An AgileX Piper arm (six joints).
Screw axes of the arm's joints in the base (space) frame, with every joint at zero. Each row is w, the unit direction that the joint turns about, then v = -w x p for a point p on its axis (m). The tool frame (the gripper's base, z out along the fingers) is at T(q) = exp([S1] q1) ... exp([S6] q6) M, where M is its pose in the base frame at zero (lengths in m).
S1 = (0, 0, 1, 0, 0, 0)
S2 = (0, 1, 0, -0.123, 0, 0)
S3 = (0, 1, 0, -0.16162, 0, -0.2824)
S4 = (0.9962, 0, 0.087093, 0, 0.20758, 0)
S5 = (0, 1, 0, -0.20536, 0, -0.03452)
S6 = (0.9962, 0, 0.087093, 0, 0.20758, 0)
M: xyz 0.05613 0 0.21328 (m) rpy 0 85.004 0 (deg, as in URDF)
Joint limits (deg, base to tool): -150..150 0..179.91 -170..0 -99.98..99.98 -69.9..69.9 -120..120
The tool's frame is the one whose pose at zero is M.
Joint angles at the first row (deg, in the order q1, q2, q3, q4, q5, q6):
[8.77 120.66 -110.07 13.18 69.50 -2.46]
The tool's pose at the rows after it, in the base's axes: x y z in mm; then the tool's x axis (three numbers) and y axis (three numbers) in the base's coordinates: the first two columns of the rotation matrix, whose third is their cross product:
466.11, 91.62, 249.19, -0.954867, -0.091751, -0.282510, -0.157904, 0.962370, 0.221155
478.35, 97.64, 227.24, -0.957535, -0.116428, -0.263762, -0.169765, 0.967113, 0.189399
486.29, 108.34, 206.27, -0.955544, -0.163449, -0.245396, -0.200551, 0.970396, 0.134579
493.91, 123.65, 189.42, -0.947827, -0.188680, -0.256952, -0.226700, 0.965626, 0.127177
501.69, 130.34, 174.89, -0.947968, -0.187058, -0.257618, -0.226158, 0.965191, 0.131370
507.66, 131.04, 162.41, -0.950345, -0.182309, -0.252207, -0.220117, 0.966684, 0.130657
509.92, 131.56, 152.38, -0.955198, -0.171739, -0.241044, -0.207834, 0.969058, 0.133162
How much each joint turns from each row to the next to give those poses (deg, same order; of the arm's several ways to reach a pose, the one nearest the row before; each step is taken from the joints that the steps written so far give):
[0.00 5.22 -6.93 0.06 0.00 0.97]
[0.80 4.35 -3.15 -1.90 0.00 0.06]
[1.60 3.78 -2.57 -3.20 0.00 0.00]
[1.61 3.38 -2.58 -0.41 -1.49 0.00]
[0.51 3.33 -3.15 0.12 -0.29 0.51]
[-0.05 2.58 -2.30 -0.11 0.00 0.29]
[0.00 1.43 -0.63 -0.01 -0.23 0.63]

